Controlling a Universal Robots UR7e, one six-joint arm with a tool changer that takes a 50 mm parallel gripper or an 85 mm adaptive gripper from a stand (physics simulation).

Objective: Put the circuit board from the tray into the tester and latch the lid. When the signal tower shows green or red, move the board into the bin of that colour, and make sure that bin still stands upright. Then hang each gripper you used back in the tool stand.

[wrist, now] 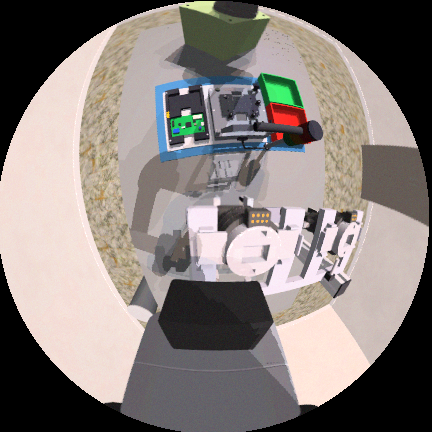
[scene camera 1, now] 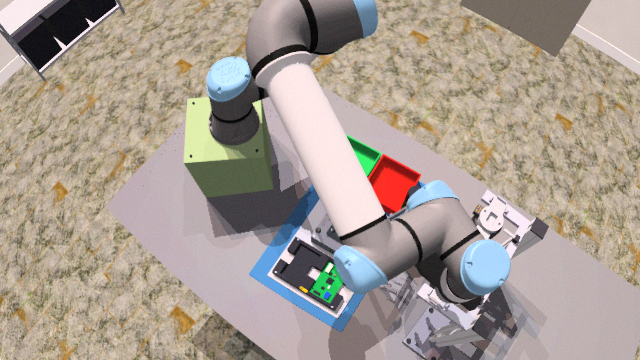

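Where they show: arm's base, link origin: [scene camera 1: 234, 123].
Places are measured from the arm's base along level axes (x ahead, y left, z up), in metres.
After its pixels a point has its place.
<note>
The green circuit board [scene camera 1: 327, 285] @[x 0.429, y -0.276, z -0.206 m] [wrist: 187, 126] @[x 0.438, y -0.265, z -0.204 m] lies in the black tray [scene camera 1: 300, 260] @[x 0.323, y -0.239, z -0.208 m] [wrist: 185, 102] @[x 0.340, y -0.250, z -0.208 m]. The tester [wrist: 218, 112] @[x 0.429, y -0.162, z -0.166 m] is beside the tray, its lid raised; the arm hides most of it in the scene view. The signal tower [scene camera 1: 414, 192] @[x 0.552, y -0.009, z 0.032 m] [wrist: 312, 131] @[x 0.562, y -0.021, z 0.032 m] shows no lit lamp that I can make out. The green bin [scene camera 1: 365, 157] @[x 0.366, y 0.176, z -0.219 m] [wrist: 281, 91] @[x 0.322, y 0.140, z -0.220 m] and red bin [scene camera 1: 395, 182] @[x 0.492, y 0.130, z -0.220 m] [wrist: 287, 117] @[x 0.449, y 0.119, z -0.220 m] stand upright. The tool stand [wrist: 312, 250] @[x 0.748, y -0.119, z 0.113 m] holds two tools with round white plates. The arm's bare end is over the nearer one. No gripper shows on the arm; the stored grippers' fingers are hidden.
The blue mat [scene camera 1: 265, 267] @[x 0.233, y -0.302, z -0.224 m] [wrist: 160, 120] @[x 0.372, y -0.351, z -0.224 m] lies under tray and tester. The green robot base [scene camera 1: 230, 175] @[x 0.037, y -0.119, z -0.092 m] [wrist: 220, 32] @[x 0.108, y -0.075, z -0.071 m] stands at the table's far end. The stand's uprights and dark end block [scene camera 1: 540, 228] @[x 0.872, y -0.029, z 0.150 m] [wrist: 337, 283] @[x 0.851, y -0.044, z 0.139 m] rise close to the arm's wrist.
</note>
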